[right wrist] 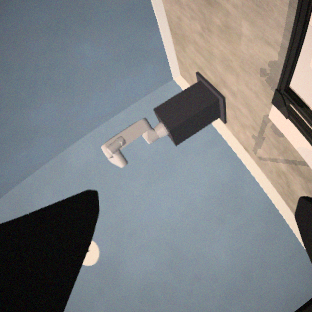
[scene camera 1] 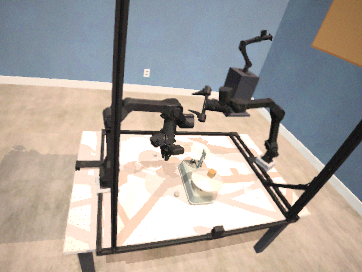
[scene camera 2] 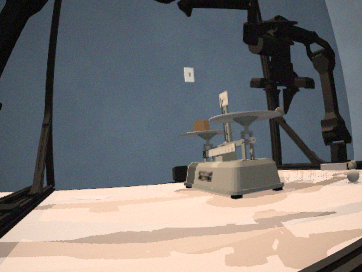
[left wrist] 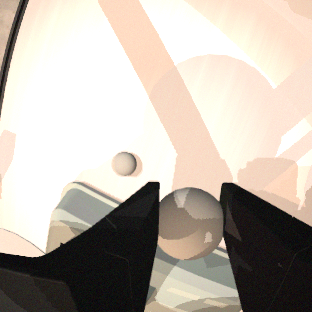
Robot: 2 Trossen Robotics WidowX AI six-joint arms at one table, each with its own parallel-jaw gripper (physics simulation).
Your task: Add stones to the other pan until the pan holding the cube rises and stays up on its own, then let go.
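Frame: origin at the left arm's base, x ahead, y left, z up, level; metres.
Where they show: left gripper, fingertip midpoint: point(scene camera 1: 164, 159) point(scene camera 2: 281, 113) point(left wrist: 189, 192); right gripper, fingertip midpoint: point(right wrist: 202, 206) point(scene camera 1: 189, 102); left arm's base, link origin: point(scene camera 1: 106, 183) point(scene camera 2: 339, 162); right arm's base, link origin: point(scene camera 1: 266, 159).
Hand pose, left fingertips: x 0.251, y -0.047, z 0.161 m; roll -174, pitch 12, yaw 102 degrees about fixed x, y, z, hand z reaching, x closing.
Observation:
Each offset is from my left fingertips to the centre of the thing. "spot": to the spot under its first point.
An orange cube {dx +0.207, dy -0.102, dz -0.024 m} point(scene camera 1: 212, 172) point(scene camera 2: 201, 125) sits on one pan {dx +0.180, dy -0.118, dz -0.040 m} point(scene camera 1: 205, 186) point(scene camera 2: 188, 134) of a grey-green balance scale {dx +0.194, dy -0.025, dz -0.066 m} point(scene camera 1: 200, 199) point(scene camera 2: 235, 177); that pan is low. The other pan {spot: dx +0.225, dy +0.087, dz -0.031 m} point(scene camera 2: 245, 117) is higher, with no stone visible on it in scene camera 2. My left gripper point(scene camera 1: 166, 155) point(scene camera 2: 284, 112) point(left wrist: 189, 192) is shut on a round grey stone {dx +0.011, dy +0.003, dz +0.004 m} point(scene camera 2: 279, 111) point(left wrist: 190, 225). It holds it above the table, with part of the scale's base below in the left wrist view. My right gripper point(scene camera 1: 192, 102) point(right wrist: 202, 206) is open and empty, raised high at the back.
A loose stone {dx +0.066, dy -0.079, dz -0.169 m} point(scene camera 1: 176, 194) point(left wrist: 124, 163) lies on the table beside the scale. Another stone {dx +0.041, dy +0.225, dz -0.169 m} point(scene camera 2: 353, 176) lies at the right in scene camera 2. Black frame rails point(scene camera 1: 170, 242) edge the table, and a black upright post point(scene camera 1: 117, 125) stands at the left.

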